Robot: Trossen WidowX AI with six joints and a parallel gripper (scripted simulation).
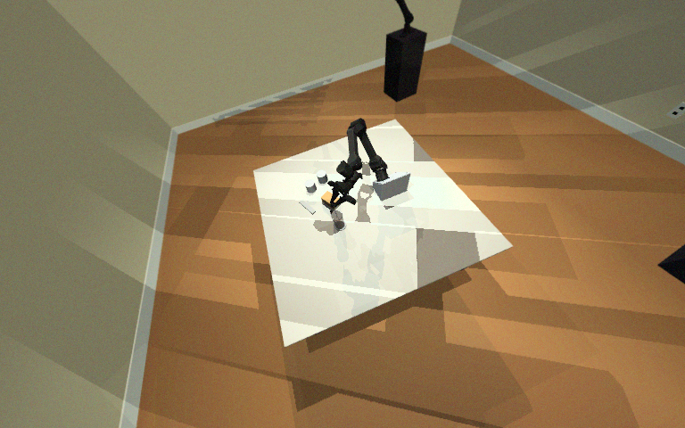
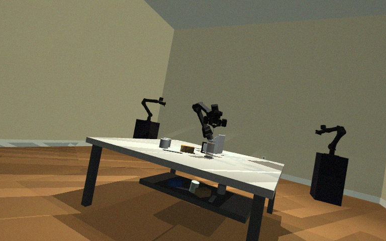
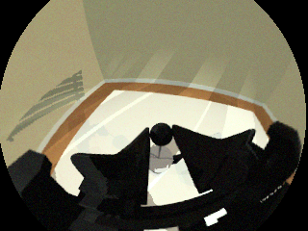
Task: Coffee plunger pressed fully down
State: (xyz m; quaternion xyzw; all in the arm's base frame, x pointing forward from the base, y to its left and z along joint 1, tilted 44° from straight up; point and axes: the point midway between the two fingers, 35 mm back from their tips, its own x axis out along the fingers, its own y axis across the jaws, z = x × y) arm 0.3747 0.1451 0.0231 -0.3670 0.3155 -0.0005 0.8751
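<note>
My gripper tip is 130 mm above the coffee press and 20 mm to the left of it.
</note>
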